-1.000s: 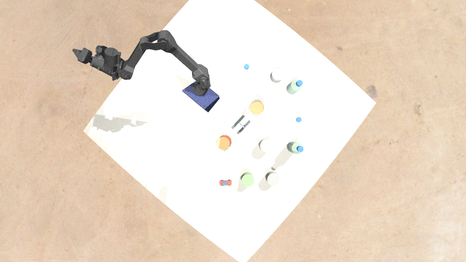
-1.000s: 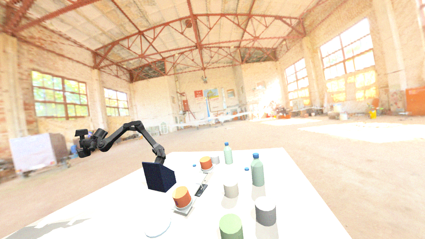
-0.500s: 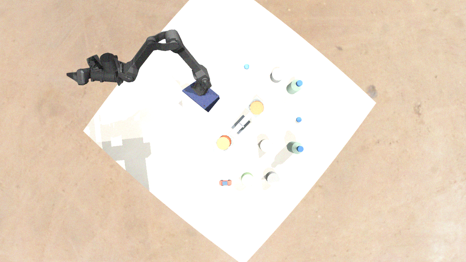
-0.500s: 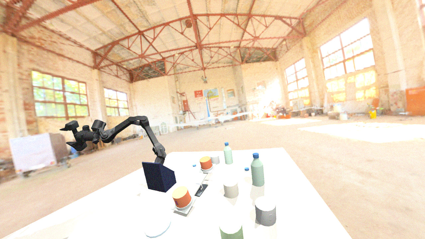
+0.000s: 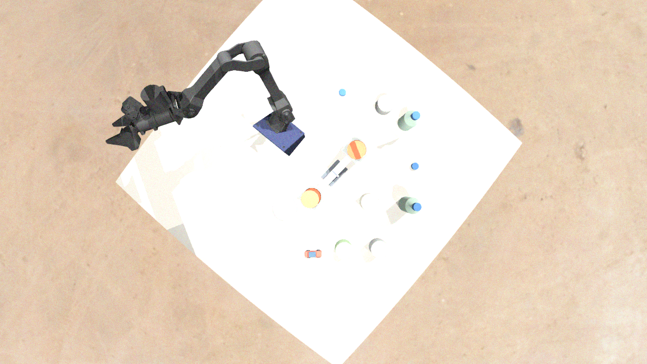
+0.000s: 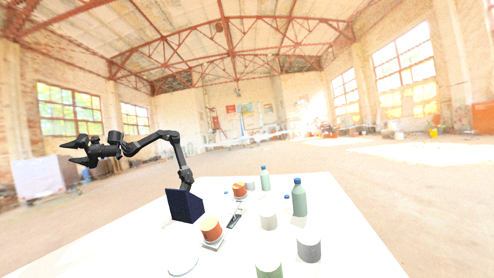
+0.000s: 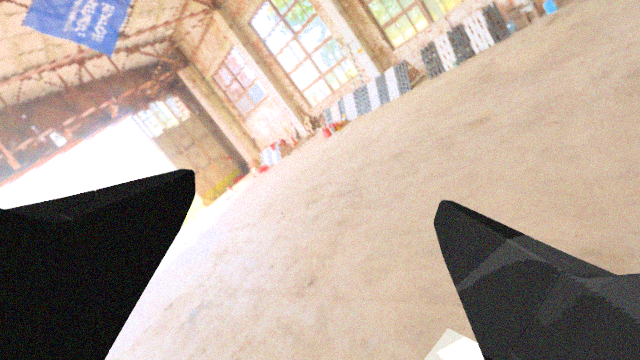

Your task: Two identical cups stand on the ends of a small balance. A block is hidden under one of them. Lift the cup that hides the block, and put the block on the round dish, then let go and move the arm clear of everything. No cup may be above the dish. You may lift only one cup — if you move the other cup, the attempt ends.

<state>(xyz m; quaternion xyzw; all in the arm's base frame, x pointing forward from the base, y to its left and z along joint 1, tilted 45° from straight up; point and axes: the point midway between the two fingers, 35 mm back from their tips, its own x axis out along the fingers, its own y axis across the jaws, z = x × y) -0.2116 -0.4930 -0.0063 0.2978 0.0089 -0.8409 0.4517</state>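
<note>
The teal block lies 56 cm ahead of my gripper tip, 40 cm below it and 29 cm to the left of it. The rest, counted from my gripper tip: green cup (82 cm ahead, 41 cm below, 23 cm to the left); round white dish (52 cm ahead, 44 cm below, 17 cm to the left); red toy car (73 cm ahead, 43 cm below, 13 cm to the left).
</note>
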